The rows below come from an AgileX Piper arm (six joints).
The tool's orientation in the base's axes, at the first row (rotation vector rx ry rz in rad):
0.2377, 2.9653, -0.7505
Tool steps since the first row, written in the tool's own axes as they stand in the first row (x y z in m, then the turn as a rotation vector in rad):
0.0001, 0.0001, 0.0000, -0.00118, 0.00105, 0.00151
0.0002, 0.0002, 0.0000, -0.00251, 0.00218, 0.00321
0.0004, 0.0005, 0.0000, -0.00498, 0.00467, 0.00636
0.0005, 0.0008, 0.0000, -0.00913, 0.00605, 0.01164
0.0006, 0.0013, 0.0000, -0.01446, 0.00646, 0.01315
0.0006, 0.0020, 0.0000, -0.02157, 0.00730, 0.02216
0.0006, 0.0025, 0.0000, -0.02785, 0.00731, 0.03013
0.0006, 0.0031, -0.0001, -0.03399, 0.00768, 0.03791
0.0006, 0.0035, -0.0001, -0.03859, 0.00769, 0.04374
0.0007, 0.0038, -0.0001, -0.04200, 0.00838, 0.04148
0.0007, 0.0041, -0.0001, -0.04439, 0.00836, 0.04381
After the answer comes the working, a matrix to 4 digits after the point.
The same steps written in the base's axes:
-0.0001, 0.0001, -0.0001, 0.00139, 0.00004, -0.00169
-0.0002, 0.0002, -0.0001, 0.00294, 0.00003, -0.00356
-0.0003, 0.0005, -0.0003, 0.00590, 0.00036, -0.00722
-0.0004, 0.0008, -0.0004, 0.01040, -0.00151, -0.01205
-0.0004, 0.0012, -0.0007, 0.01577, -0.00258, -0.01298
-0.0003, 0.0018, -0.0010, 0.02321, -0.00709, -0.02051
-0.0002, 0.0023, -0.0012, 0.02967, -0.01172, -0.02682
-0.0001, 0.0028, -0.0014, 0.03604, -0.01592, -0.03316
0.0000, 0.0032, -0.0016, 0.04076, -0.01930, -0.03778
-0.0001, 0.0034, -0.0018, 0.04416, -0.01807, -0.03575
0.0000, 0.0037, -0.0019, 0.04659, -0.01952, -0.03752

The tool's axes in the first row as the columns of a matrix, in the base's axes (rounded; the answer above uses it unrounded):
-0.9853, 0.1675, 0.0332
0.1316, 0.8685, -0.4779
-0.1089, -0.4665, -0.8778

